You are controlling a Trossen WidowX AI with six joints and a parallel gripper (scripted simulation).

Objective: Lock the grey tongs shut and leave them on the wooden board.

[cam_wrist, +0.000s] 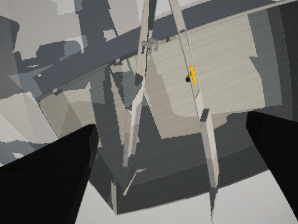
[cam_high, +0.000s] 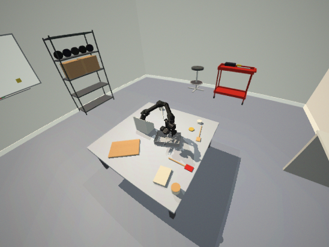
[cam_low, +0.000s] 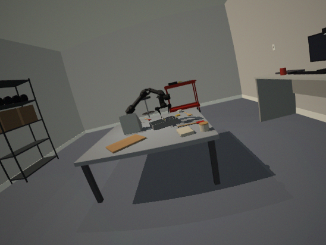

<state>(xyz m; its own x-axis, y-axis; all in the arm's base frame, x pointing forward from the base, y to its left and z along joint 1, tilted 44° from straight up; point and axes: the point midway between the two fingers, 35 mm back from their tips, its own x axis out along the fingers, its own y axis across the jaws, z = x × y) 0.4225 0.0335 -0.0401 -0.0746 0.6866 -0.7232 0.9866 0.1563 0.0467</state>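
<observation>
My gripper tip is now 100 mm above the grey roasting tin, 40 mm to the right of it and 40 mm past it. The rest, counted from my gripper tip: cream block (380 mm to the right, 200 mm ahead, 120 mm below); red spatula (300 mm ahead, 170 mm to the right, 120 mm below); yellow disc (370 mm to the left, 120 mm below, 100 mm ahead).
</observation>
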